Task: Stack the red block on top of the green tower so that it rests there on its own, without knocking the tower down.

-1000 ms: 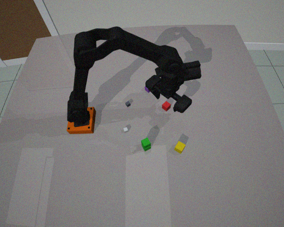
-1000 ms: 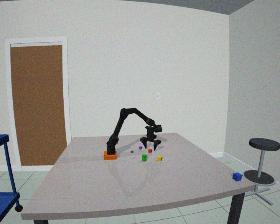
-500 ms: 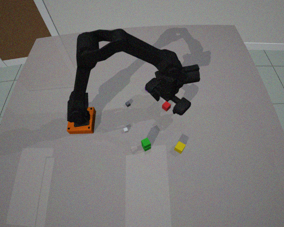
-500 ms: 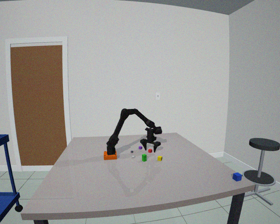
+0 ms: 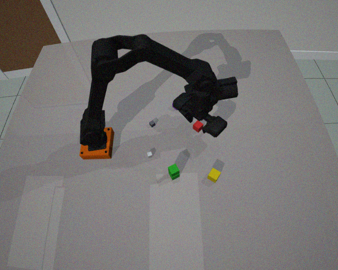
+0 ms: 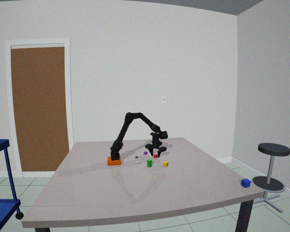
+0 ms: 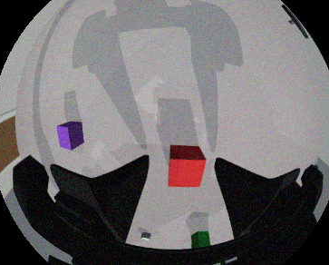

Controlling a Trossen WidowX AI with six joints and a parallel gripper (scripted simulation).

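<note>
The small white block is 18 cm behind my gripper tip and 8 cm to the right of it. Round my gripper tip: small grey block 16 cm behind, 4 cm to the left; purple block 11 cm to the left, 6 cm behind; red block 1 cm above.
</note>
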